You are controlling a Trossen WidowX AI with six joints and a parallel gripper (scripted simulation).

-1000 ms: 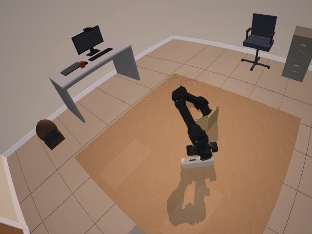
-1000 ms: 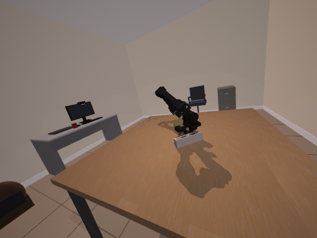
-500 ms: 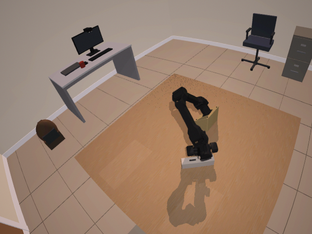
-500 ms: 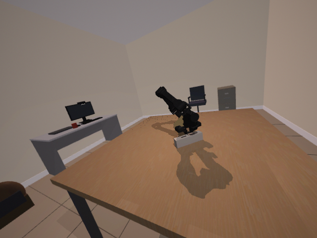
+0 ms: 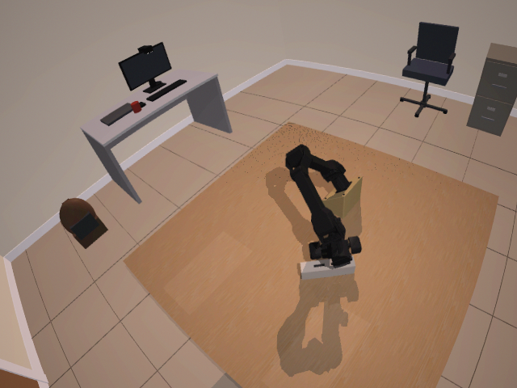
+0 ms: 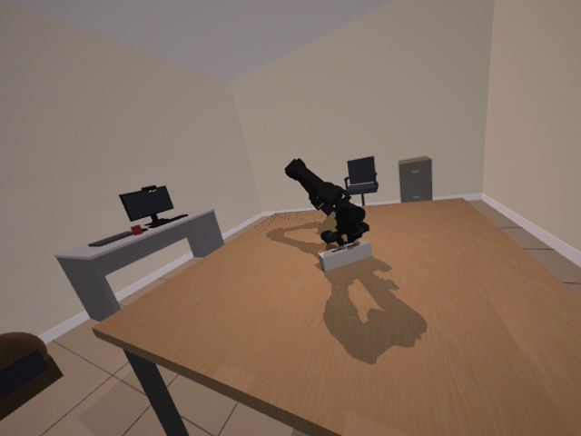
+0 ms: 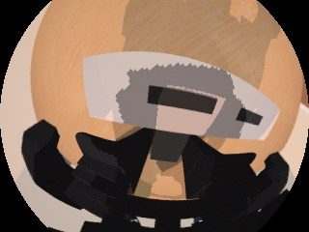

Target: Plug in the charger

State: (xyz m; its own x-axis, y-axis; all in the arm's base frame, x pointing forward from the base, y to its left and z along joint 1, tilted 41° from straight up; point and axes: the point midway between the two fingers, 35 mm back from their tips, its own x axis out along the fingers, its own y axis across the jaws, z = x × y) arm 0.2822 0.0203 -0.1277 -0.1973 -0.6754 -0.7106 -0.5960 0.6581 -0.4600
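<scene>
Right now the two-prong charger is 1 cm to the left of my gripper tip, 1 cm ahead of it and 1 cm above it.
</scene>
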